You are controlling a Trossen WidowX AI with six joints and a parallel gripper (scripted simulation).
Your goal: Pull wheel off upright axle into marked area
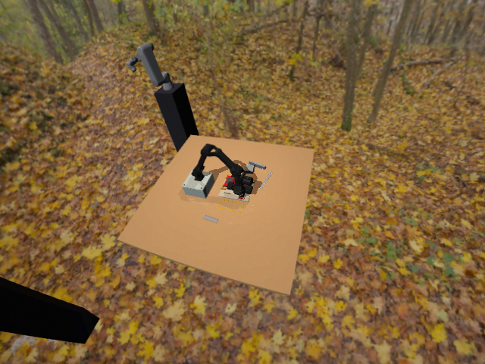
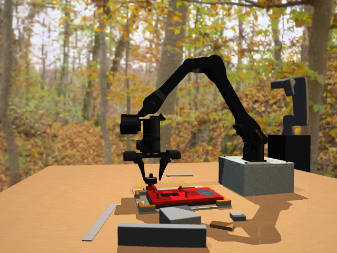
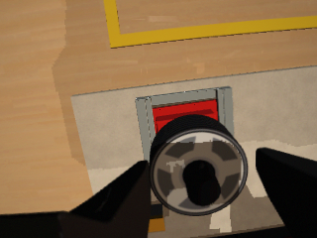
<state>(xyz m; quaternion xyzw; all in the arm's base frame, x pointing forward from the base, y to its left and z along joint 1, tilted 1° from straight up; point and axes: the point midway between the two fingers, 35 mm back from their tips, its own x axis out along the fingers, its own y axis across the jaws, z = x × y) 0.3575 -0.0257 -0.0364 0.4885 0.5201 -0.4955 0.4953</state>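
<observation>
Right now my gripper tip is right at the wheel. The rest, counted from my gripper tip: brown piece 300 mm to the left, 120 mm behind, 30 mm below.
</observation>
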